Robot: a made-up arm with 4 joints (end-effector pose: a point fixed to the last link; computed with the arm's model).
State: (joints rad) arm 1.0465 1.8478 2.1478 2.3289
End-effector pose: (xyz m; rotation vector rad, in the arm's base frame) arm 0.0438 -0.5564 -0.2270 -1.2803 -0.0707 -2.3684
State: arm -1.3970 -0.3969 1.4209 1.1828
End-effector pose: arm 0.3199 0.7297 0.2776 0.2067 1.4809 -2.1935
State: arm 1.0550 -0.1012 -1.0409 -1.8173
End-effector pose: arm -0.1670 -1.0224 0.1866 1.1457 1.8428 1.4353
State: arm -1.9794 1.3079 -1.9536 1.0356
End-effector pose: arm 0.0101 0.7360 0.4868 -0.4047 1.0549 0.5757
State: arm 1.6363 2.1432 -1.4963 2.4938
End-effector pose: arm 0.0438 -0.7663 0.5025 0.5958 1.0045 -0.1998
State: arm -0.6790 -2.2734 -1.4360 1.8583
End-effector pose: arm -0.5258 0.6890 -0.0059 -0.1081 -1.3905 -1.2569
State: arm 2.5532 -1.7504 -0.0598 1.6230
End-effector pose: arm 0.9646 -0.6358 0.3381 0.1249 0.1393 2.5409
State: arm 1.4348 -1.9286 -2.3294 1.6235
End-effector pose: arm -0.1778 -0.4640 -0.0539 1.5974 -1.6017 0.2901
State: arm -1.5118 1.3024 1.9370 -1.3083
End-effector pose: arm 0.0505 0.4906 -0.2684 -1.4712 -1.5672 -1.4757
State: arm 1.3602 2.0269 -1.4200 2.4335
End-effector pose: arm -0.1302 -0.7944 0.5086 0.8336 1.0423 -0.4441
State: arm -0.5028 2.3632 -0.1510 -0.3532
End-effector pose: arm -1.1266 0.3764 0.0362 -1.9093 0.6727 -0.2817
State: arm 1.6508 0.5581 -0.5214 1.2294
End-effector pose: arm 0.2616 -1.1349 0.0866 -1.2325 -1.6794 1.6764
